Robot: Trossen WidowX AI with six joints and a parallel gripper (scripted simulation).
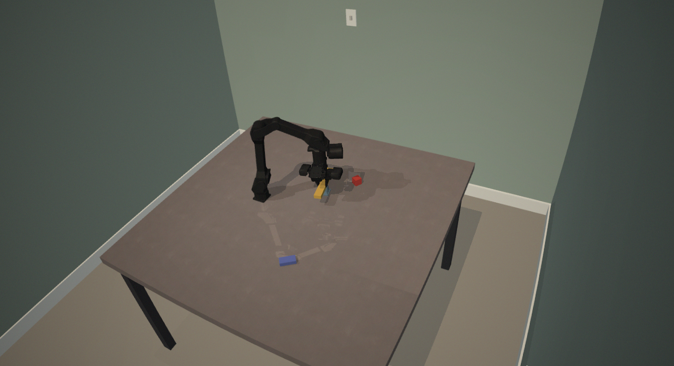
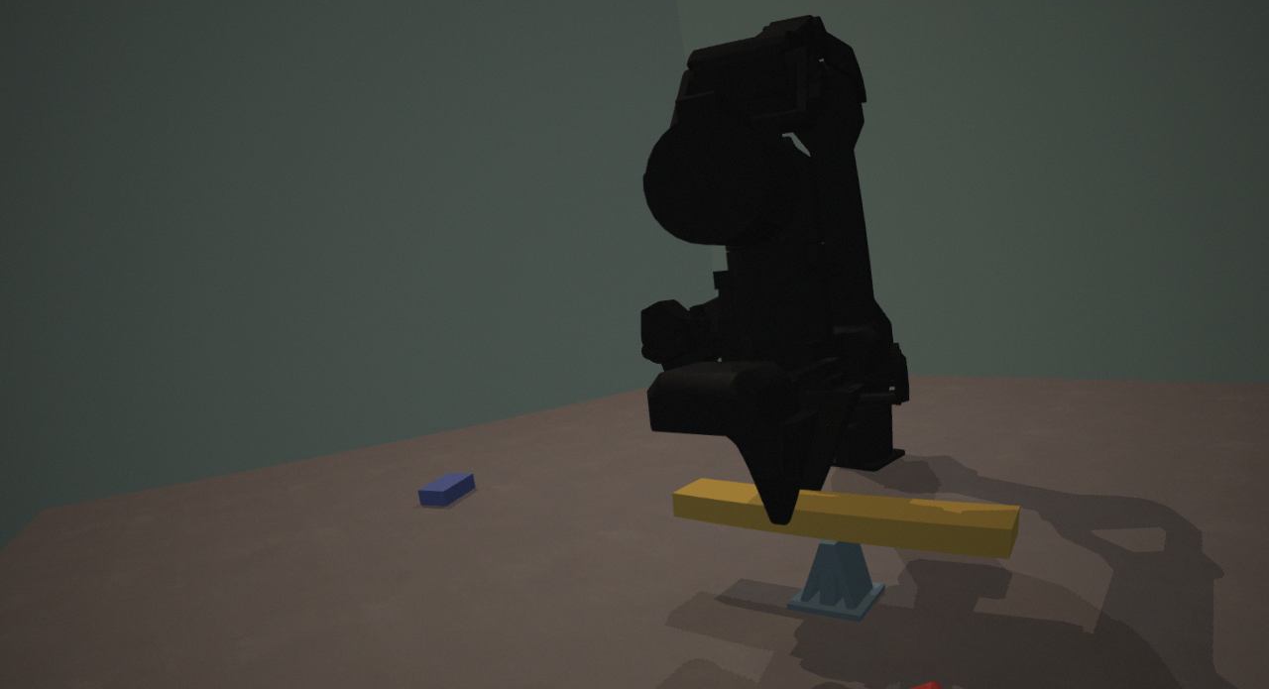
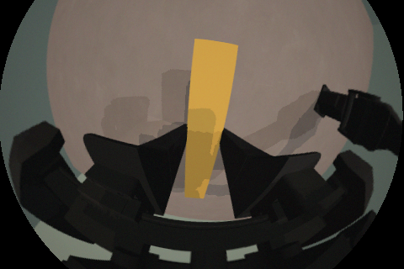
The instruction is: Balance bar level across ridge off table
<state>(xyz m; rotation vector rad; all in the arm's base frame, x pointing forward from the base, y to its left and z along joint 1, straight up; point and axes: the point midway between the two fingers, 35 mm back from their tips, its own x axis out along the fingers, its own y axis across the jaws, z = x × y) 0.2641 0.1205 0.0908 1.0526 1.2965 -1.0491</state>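
Right now the yellow bar is 30 mm to the left of my gripper tip and 10 mm behind it. From my gripper tip the other things lie so: blue block: 410 mm to the right, 60 mm ahead, 50 mm below; red cube: 150 mm to the left, 100 mm ahead, 40 mm below.
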